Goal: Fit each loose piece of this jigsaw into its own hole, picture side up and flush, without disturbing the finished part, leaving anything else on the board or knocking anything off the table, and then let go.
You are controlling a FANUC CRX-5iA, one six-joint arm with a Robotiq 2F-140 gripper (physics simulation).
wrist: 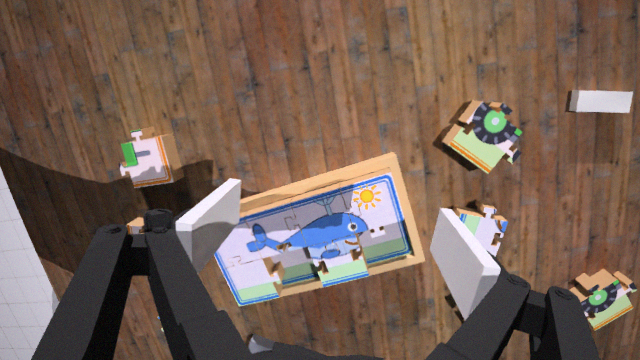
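The jigsaw board (411,210) lies between the fingers in the wrist view, tilted, with a blue whale and a sun on its finished part. A gap (300,273) shows in its lower row, left of a green-bottomed piece. A darker, recessed area (387,248) shows at its lower right corner. A loose blue-bordered piece (482,227) lies right of the board, partly behind the right finger. A wooden edge of another piece (135,226) shows behind the left finger; its picture is hidden. My gripper (336,215) is wide open and empty, above the board.
Orange-bordered pieces lie around: one with a green block picture (147,160) at left, one with a wheel (487,132) at upper right, another wheel piece (602,302) at lower right. A white block (602,101) lies far right. A grey object (260,344) shows partly at the bottom.
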